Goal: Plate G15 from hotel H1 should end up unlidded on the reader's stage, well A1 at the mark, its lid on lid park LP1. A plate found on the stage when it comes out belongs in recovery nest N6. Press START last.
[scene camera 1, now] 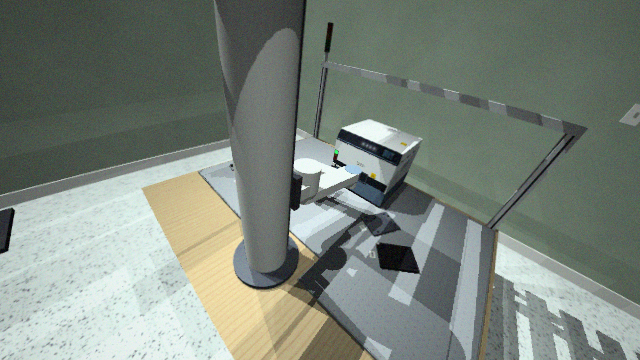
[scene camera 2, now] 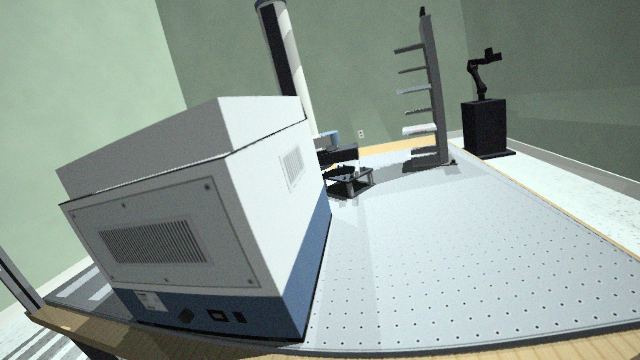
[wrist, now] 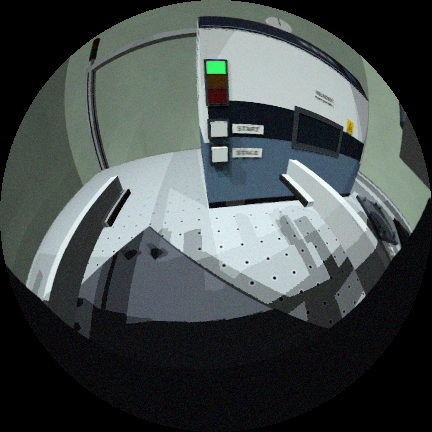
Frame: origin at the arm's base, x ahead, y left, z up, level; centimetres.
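Seen in the pictures: gripper, fingertip midpoint: [scene camera 2: 329, 179] [wrist: 202, 170]; arm's base at its link origin: [scene camera 1: 267, 257].
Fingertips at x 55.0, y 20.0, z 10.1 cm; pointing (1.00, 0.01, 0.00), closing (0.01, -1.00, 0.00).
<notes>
Offsets run from my fingertips to a thing's top centre. "spot": to the spot under its first point.
My gripper [wrist: 202, 170] is open and empty, facing the reader's front. The reader @(dx +25.1, dy -18.0, dz +24.5 cm) [scene camera 1: 375, 131] [scene camera 2: 270, 225] [wrist: 265, 65] is a white and blue box. Its START button @(dx +6.0, dy -2.0, dz +3.8 cm) [wrist: 219, 129] sits above the STAGE button @(dx +6.0, dy -2.0, dz +0.6 cm) [wrist: 219, 154], both ahead of the fingers and apart from them. The green light @(spot: dx +5.9, dy -2.1, dz +11.0 cm) [wrist: 216, 67] is lit. The front slot @(spot: dx +6.6, dy -17.5, dz +4.3 cm) [wrist: 317, 131] is dark, with no stage extended from it. In scene camera 2, a hotel [scene camera 2: 438, 100] has several shelves and a pale plate-like item @(dx -28.9, dy +33.5, dz +5.2 cm) [scene camera 2: 419, 129] low down; its name and G15 are unreadable. LP1 and N6 cannot be identified.
A raised black stand [scene camera 2: 364, 173] stands beyond the reader in scene camera 2. A dark flat pad @(spot: dx -3.6, dy -43.5, dz -7.8 cm) [scene camera 1: 381, 223] and a black pad @(spot: dx -16.4, dy -57.9, dz -7.6 cm) [scene camera 1: 397, 257] lie on the perforated deck. A dark grey platform @(dx -12.8, dy +2.9, dz -1.8 cm) [wrist: 165, 290] lies below the gripper. A metal frame [scene camera 1: 422, 87] [wrist: 90, 115] rises behind the reader.
</notes>
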